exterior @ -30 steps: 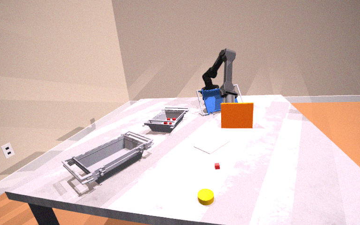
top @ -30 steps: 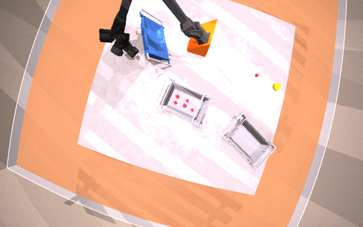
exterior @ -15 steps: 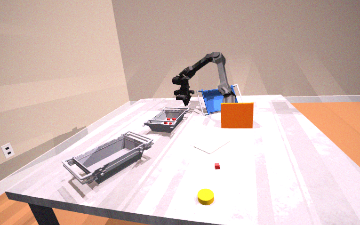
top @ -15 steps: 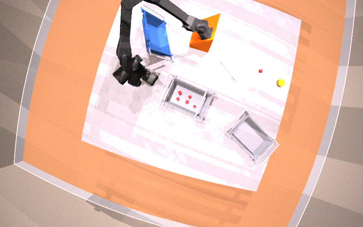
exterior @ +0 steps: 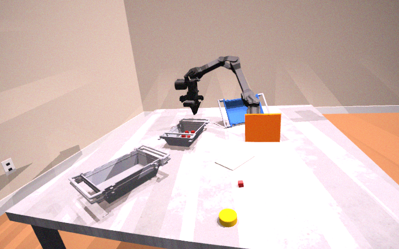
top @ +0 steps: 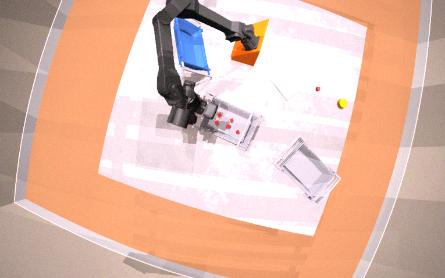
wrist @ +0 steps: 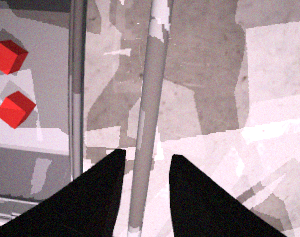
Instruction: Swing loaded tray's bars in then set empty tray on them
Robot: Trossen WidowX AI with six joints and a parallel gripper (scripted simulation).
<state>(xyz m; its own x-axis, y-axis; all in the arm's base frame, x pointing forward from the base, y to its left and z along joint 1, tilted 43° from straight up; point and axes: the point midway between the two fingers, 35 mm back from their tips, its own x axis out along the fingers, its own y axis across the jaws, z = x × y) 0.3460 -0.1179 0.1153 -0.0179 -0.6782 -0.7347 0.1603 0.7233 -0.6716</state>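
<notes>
My gripper tip is 300 mm past the blue tray, 110 mm to the left of it and 20 mm above it. Round my gripper tip: red cube: 280 mm behind, 570 mm to the left, 80 mm below; then flat white sheet: 260 mm behind, 390 mm to the left, 90 mm below; then yellow disc: 250 mm behind, 730 mm to the left, 80 mm below.
</notes>
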